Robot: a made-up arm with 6 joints.
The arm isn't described. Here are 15 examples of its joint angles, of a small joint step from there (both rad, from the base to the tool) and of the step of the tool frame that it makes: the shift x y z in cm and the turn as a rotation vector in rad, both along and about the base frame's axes.
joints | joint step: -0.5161 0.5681 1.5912 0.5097 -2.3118 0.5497 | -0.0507 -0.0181 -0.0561 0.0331 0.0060 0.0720
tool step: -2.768 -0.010 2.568 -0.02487 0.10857 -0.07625
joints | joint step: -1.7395 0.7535 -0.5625 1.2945 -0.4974 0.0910 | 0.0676 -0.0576 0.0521 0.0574 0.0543 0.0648
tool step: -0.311 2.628 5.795 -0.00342 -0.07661 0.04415
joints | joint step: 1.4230 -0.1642 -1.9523 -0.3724 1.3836 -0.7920 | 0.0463 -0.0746 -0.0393 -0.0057 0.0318 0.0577
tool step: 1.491 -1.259 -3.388 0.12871 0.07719 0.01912
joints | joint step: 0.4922 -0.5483 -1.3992 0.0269 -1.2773 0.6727 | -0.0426 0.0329 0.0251 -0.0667 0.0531 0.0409
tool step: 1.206 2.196 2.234 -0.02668 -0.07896 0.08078
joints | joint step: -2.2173 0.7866 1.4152 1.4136 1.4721 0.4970 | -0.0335 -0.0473 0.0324 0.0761 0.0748 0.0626
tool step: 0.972 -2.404 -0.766 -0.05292 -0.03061 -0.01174
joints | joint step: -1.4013 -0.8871 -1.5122 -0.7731 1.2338 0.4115 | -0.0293 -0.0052 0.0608 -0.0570 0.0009 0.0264
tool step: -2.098 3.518 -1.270 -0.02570 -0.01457 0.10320
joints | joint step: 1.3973 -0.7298 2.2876 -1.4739 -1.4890 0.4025 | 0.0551 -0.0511 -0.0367 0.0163 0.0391 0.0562
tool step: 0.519 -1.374 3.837 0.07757 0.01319 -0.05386
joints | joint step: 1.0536 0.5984 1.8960 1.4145 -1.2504 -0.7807 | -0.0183 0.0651 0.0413 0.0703 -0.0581 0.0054
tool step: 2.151 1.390 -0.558 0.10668 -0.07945 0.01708
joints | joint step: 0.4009 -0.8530 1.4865 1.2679 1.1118 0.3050 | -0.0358 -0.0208 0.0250 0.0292 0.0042 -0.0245
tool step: 0.058 1.573 -1.817 -0.01738 -0.04253 -0.03783
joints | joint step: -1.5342 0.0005 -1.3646 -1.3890 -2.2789 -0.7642 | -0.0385 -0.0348 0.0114 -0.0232 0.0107 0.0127
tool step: 0.142 0.078 0.433 -0.02740 -0.02006 0.02056
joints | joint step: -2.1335 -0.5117 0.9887 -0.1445 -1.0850 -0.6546 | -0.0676 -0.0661 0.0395 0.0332 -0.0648 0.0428
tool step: 0.572 -7.193 -0.564 -0.03479 0.00521 0.13278
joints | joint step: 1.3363 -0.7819 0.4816 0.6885 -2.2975 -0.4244 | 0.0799 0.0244 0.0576 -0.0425 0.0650 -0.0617
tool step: -2.860 -2.088 -2.227 -0.00729 -0.08600 0.05863
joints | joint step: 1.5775 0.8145 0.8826 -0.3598 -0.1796 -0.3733 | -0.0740 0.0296 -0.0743 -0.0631 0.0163 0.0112
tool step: 2.153 -5.723 3.834 -0.16252 -0.06113 -0.00112
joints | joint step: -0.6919 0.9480 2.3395 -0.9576 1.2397 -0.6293 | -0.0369 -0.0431 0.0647 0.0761 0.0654 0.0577
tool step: 1.975 2.827 -1.170 0.06745 -0.06794 -0.04065
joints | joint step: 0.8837 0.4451 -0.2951 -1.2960 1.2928 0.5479 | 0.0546 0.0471 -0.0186 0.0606 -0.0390 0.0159
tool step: 0.487 -2.573 -0.661 0.04085 0.03644 0.03079
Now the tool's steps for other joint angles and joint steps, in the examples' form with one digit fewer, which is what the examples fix.
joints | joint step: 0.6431 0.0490 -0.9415 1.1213 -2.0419 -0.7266 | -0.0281 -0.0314 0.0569 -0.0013 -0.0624 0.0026
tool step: -3.73 2.26 -0.13 -0.0314 -0.0702 -0.1032
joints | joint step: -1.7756 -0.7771 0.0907 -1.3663 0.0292 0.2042 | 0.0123 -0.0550 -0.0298 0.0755 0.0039 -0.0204
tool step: 3.40 1.39 1.06 0.0338 -0.1412 -0.0075
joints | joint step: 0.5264 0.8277 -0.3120 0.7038 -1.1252 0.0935 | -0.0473 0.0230 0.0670 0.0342 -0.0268 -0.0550
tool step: -3.32 -0.05 -1.07 0.0514 -0.0263 -0.0028
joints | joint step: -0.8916 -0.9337 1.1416 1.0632 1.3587 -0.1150 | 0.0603 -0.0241 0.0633 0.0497 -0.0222 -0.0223
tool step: -1.37 0.11 1.65 0.0330 -0.1092 0.0468
